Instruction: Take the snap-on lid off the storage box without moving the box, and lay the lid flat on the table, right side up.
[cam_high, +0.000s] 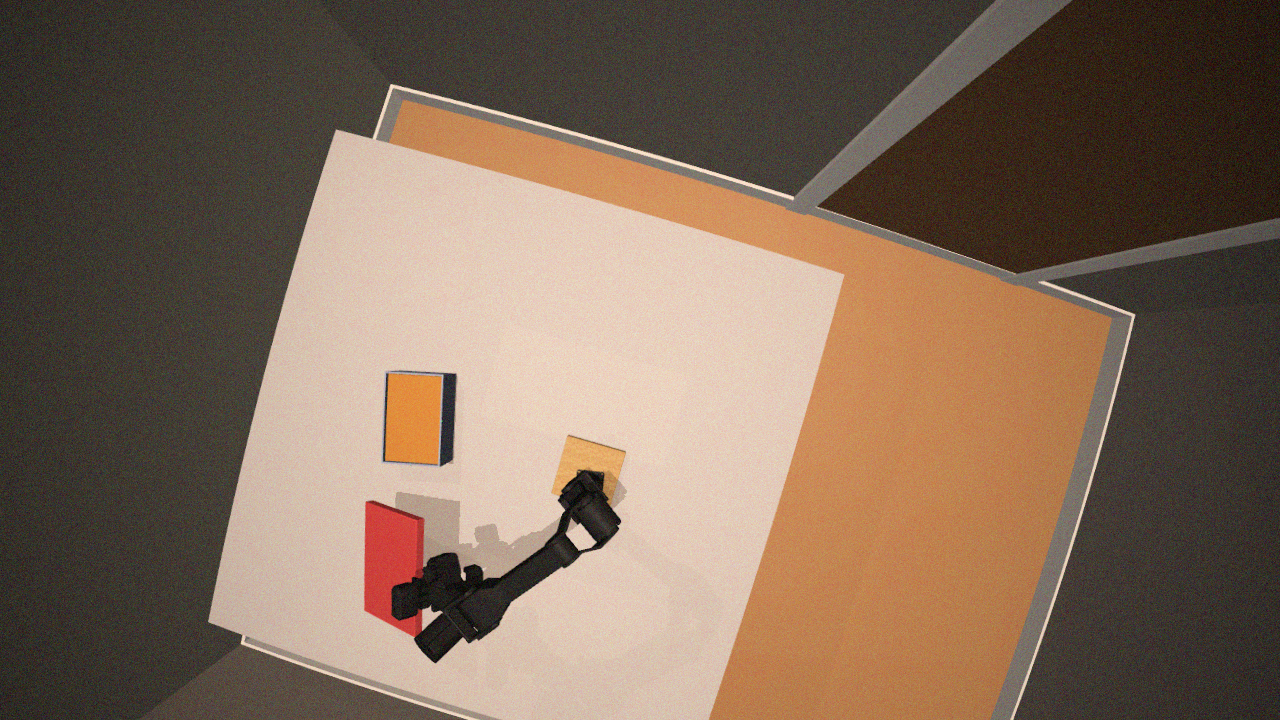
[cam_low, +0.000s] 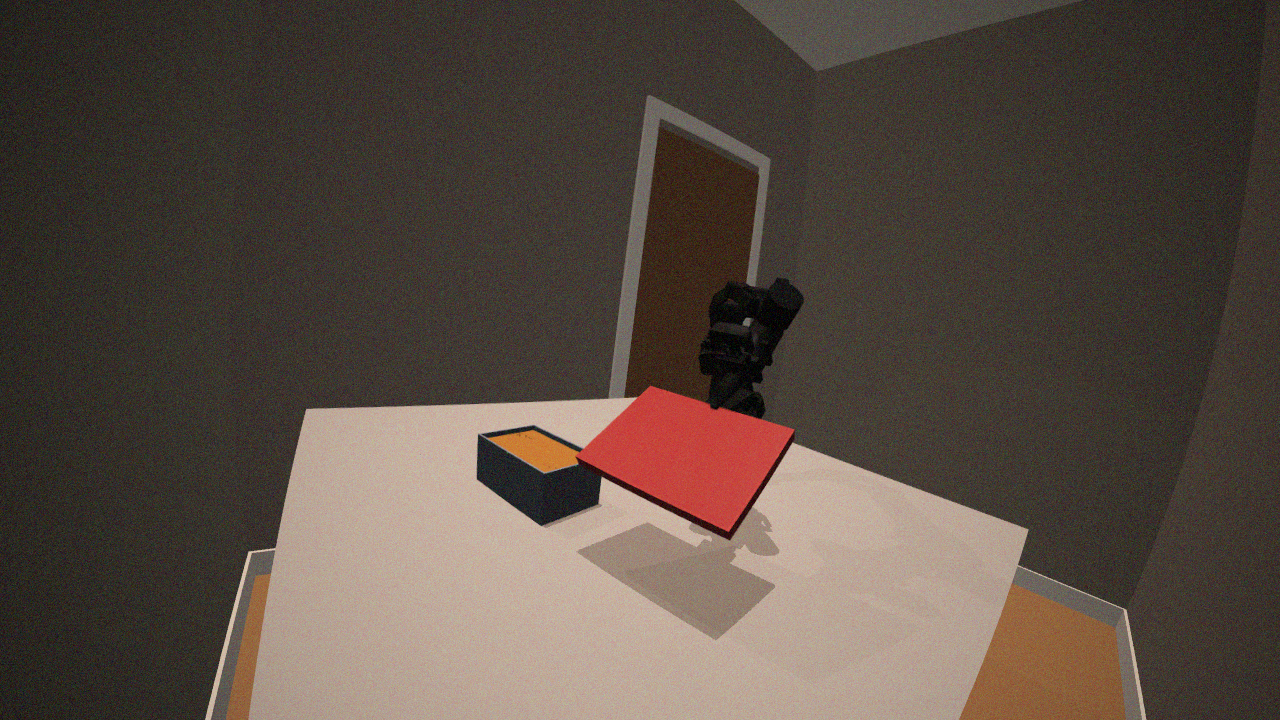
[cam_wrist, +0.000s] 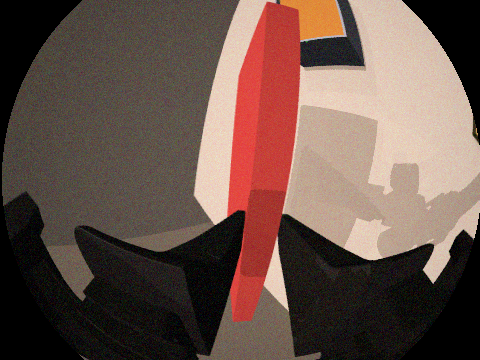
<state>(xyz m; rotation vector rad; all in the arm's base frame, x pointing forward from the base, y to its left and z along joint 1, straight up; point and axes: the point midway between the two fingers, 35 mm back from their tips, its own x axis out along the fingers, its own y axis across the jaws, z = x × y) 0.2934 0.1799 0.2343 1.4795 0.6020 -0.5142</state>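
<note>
My gripper tip is now 70 mm short of the red lid and 40 mm above it. Also, from my gripper tip: dark blue storage box (300 mm to the right, 180 mm below, 90 mm ahead).
</note>
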